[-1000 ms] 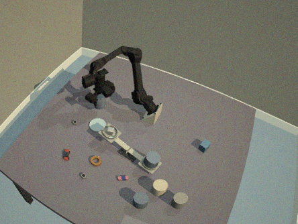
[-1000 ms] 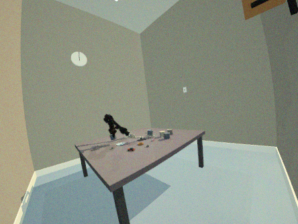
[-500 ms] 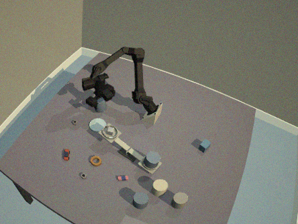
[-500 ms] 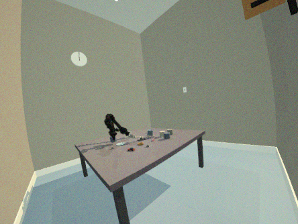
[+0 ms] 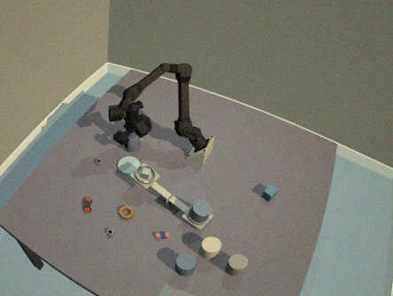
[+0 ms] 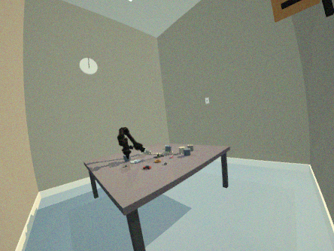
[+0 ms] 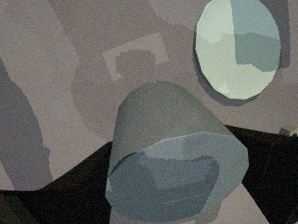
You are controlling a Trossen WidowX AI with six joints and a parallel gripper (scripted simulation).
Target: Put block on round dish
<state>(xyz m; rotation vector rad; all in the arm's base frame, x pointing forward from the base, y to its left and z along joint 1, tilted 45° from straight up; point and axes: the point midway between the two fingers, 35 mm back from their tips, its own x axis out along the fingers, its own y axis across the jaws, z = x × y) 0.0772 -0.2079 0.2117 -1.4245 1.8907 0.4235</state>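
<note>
My gripper tip is 10 cm short of the pale round dish, 3 cm to the right of it and 3 cm above it. The rest, counted from my gripper tip: red toy car: 38 cm ahead, 6 cm to the right, 2 cm below; then blue cube: 6 cm ahead, 63 cm to the left, 1 cm below.
</note>
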